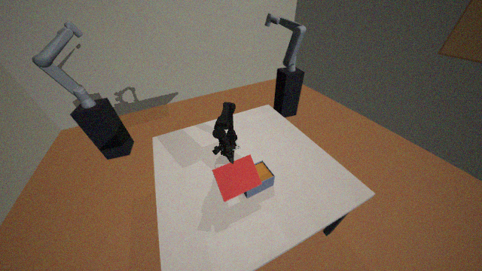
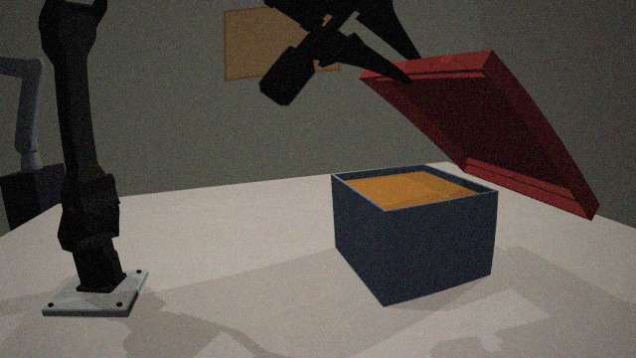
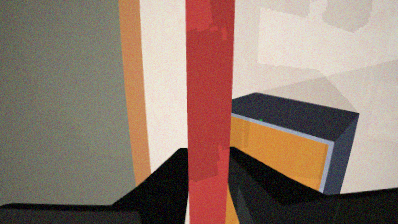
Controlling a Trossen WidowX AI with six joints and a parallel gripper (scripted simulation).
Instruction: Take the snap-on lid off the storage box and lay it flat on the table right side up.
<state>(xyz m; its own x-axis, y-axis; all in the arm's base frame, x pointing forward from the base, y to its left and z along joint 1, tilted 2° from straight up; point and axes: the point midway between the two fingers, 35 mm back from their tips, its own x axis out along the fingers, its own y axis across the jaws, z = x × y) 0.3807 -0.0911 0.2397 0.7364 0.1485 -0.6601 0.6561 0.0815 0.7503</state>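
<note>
The red lid is 60 mm ahead of my gripper tip, 10 mm to the left of it and 50 mm below it. Also, from my gripper tip: blue storage box (20 mm ahead, 140 mm to the left, 180 mm below).
</note>
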